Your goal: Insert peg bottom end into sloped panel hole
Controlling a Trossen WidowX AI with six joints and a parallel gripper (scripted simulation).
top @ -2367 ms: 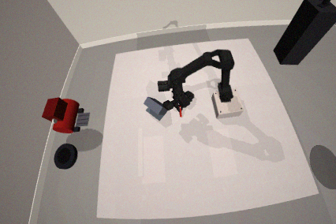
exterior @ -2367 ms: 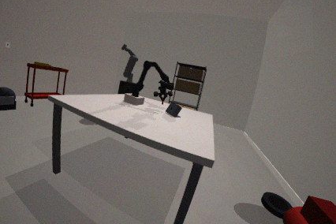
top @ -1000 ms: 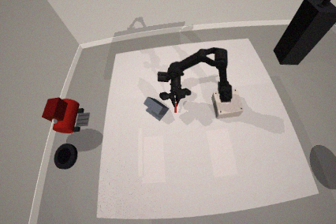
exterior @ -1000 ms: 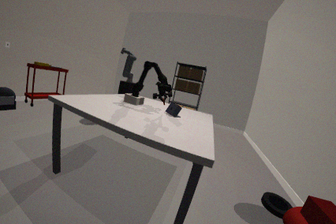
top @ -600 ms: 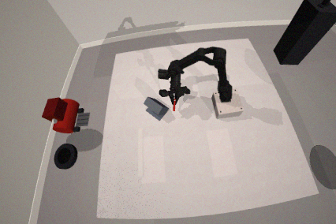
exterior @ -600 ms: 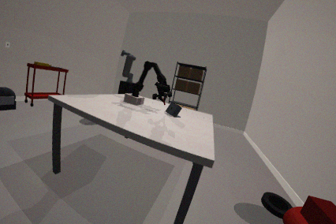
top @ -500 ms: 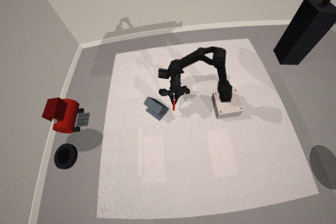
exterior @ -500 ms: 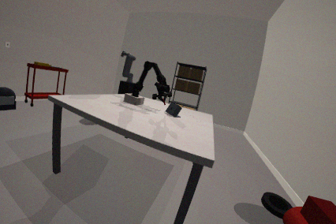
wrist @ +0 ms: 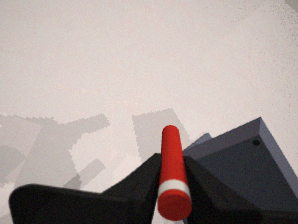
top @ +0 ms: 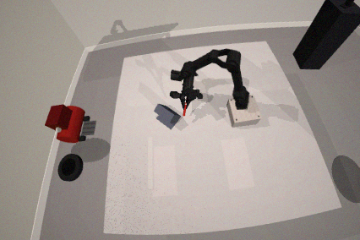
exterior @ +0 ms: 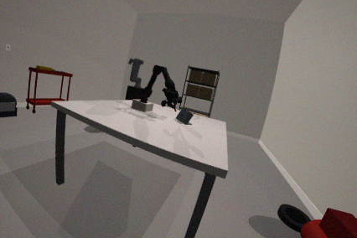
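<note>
The sloped panel is 110 mm ahead of my gripper tip, 10 mm to the left of it and 50 mm below it. Also, from my gripper tip: red round peg: 10 mm to the right, 10 mm above.
</note>
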